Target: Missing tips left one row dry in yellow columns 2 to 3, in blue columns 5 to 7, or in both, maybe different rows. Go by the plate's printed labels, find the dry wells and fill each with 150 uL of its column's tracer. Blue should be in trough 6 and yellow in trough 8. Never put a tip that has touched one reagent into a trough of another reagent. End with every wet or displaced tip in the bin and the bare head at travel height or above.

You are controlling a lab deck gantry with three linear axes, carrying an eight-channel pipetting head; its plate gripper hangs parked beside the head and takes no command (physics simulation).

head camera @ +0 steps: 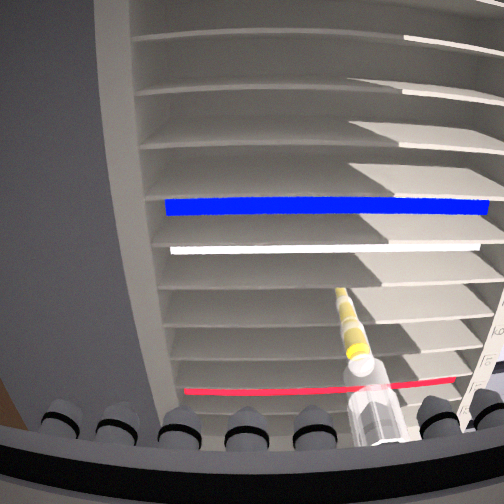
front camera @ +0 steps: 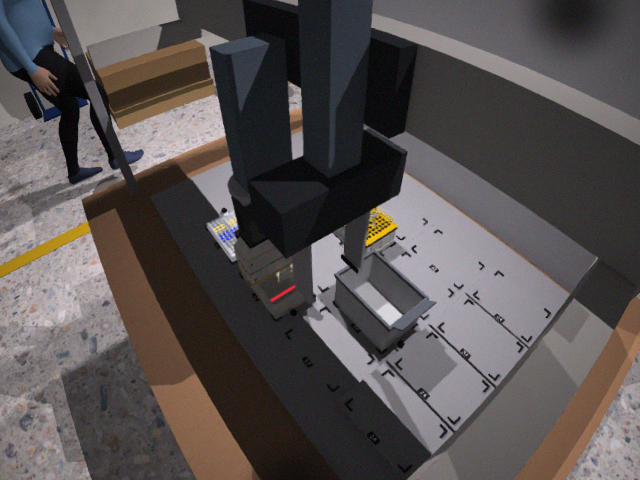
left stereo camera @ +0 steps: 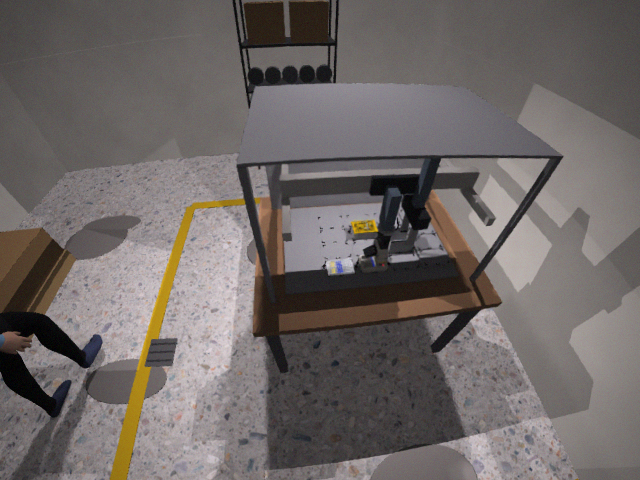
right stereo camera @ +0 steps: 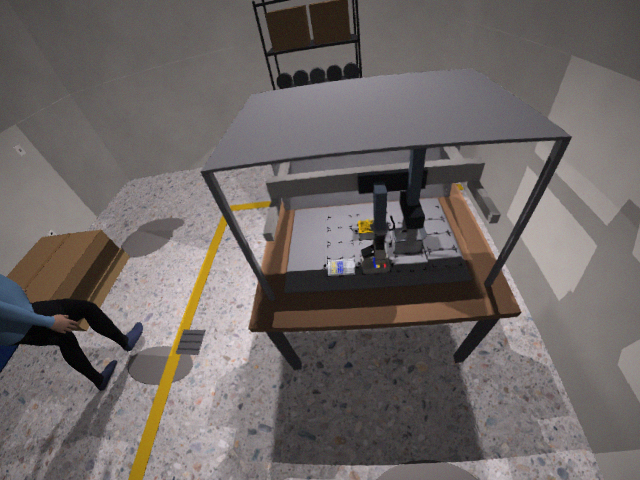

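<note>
What I see here is a clear pipette tip (head camera: 374,414), and with it a grey roof panel (right stereo camera: 445,108).
</note>
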